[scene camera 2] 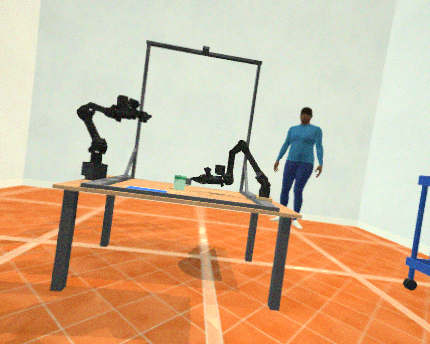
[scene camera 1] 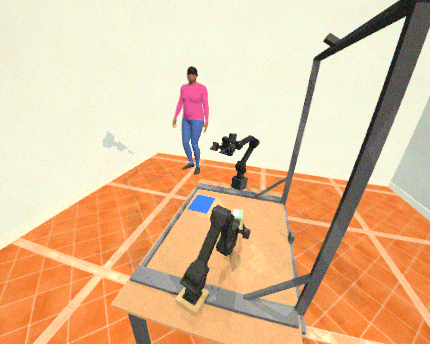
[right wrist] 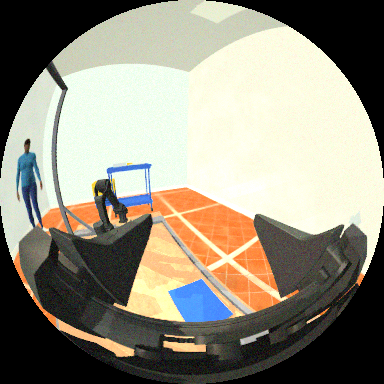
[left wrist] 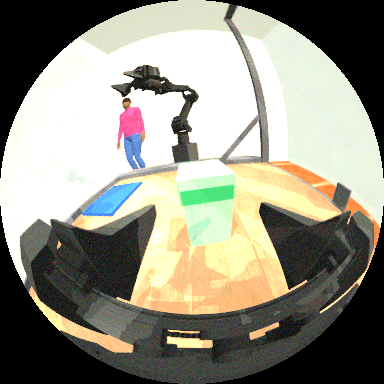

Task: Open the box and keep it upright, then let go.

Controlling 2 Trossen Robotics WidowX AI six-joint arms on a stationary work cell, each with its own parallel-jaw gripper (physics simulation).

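Frame: origin at the left arm's base, x ahead, y left, z up, level; centimetres.
Seen in the pictures: left gripper, fingertip midpoint: (scene camera 2: pixel 190 178) (left wrist: pixel 209 208); right gripper, fingertip midpoint: (scene camera 2: pixel 146 114) (scene camera 1: pixel 214 150) (right wrist: pixel 205 219) (left wrist: pixel 116 79); left arm's base, origin of the base link: (scene camera 2: pixel 264 196) (scene camera 1: pixel 192 294) (right wrist: pixel 123 220); right arm's base, origin of the base link: (scene camera 2: pixel 95 163) (scene camera 1: pixel 240 177) (left wrist: pixel 183 143).
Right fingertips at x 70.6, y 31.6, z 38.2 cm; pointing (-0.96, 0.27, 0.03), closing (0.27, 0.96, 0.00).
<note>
Pixels of each thing's top centre, then the offset from my right fingertips to it. Level surfaces: height alone.
- small pale-green box, middle of its top: (left wrist: pixel 201 166) (scene camera 1: pixel 237 213) dx -15.3, dy -28.1, dz -32.1 cm
- table, its level: dz -41.9 cm
- flat blue mat, middle of its top: (left wrist: pixel 112 195) (right wrist: pixel 198 304) (scene camera 2: pixel 145 189) (scene camera 1: pixel 202 202) dx -7.2, dy +4.0, dz -41.0 cm
A small pale-green box (scene camera 1: pixel 238 215) (scene camera 2: pixel 180 182) (left wrist: pixel 207 194) with a brighter green band and a whitish top stands upright on the table (scene camera 1: pixel 175 250). Its lid looks closed in the left wrist view. My left gripper (scene camera 2: pixel 192 180) (left wrist: pixel 209 208) is open and low over the table. In the left wrist view the box shows in the gap between its fingertips, a little ahead of them; nothing is held. In scene camera 1 the left arm partly hides the box. My right gripper (scene camera 1: pixel 214 146) (scene camera 2: pixel 149 117) (right wrist: pixel 205 219) is open and empty, high above the far end of the table.
A flat blue mat (scene camera 1: pixel 202 204) (scene camera 2: pixel 146 189) (left wrist: pixel 112 199) (right wrist: pixel 200 300) lies left of the box. A dark frame (scene camera 1: pixel 301 132) (scene camera 2: pixel 254 112) rises along the table's side. A blue cart (scene camera 2: pixel 423 217) (right wrist: pixel 129 168) and two people (scene camera 1: pixel 193 102) (scene camera 2: pixel 303 142) stand away from the table.
</note>
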